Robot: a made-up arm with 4 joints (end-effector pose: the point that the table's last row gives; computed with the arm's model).
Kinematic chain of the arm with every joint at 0, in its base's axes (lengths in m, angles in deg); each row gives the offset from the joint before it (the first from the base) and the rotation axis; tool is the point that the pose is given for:
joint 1: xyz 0 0 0.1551 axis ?
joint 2: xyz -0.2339 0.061 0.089 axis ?
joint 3: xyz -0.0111 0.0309 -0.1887 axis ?
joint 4: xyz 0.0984 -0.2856 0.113 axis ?
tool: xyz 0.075 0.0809 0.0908
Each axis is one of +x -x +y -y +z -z.
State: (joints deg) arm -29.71 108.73 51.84 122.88
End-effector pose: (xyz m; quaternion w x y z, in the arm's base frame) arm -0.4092 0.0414 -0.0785 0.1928 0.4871 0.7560 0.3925
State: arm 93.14 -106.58 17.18 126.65
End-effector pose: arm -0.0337 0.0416 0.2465 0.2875 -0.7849 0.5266 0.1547
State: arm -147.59 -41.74 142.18 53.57
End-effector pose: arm -0.2255 -0.3350 0.4218 0.9256 -0.1707 -0.2377 -0.2403
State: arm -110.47 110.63 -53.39 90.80
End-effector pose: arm -0.1774 0.1493 0.0518 0.2236 0.9100 0.3327 0.1060
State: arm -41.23 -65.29 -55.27 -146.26
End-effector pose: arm -0.1214 0.1129 0.1441 0.2258 -0.6947 0.5174 -0.4458
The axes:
joint 1: +x
joint 2: -z
joint 3: +x
joint 4: -y

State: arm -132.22 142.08 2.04 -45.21
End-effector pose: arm -0.5047 -0.0386 0.0878 0.4613 -0.1308 -0.7519 -0.4526
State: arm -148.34 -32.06 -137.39 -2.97
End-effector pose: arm -0.2606 -0.4126 0.0277 0.7666 0.5872 -0.0065 -0.2598
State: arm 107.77 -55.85 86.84 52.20
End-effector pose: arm -0.0273 0.2791 0.2395 0.1383 -0.9896 0.0270 -0.0280
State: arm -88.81 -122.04 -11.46 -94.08
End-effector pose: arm -0.1869 -0.0218 -0.1394 0.1884 0.7532 -0.5998 -0.1933
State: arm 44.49 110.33 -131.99 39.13
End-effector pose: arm 0.0537 -0.0281 -0.0154 0.6635 -0.3806 0.6349 0.1085
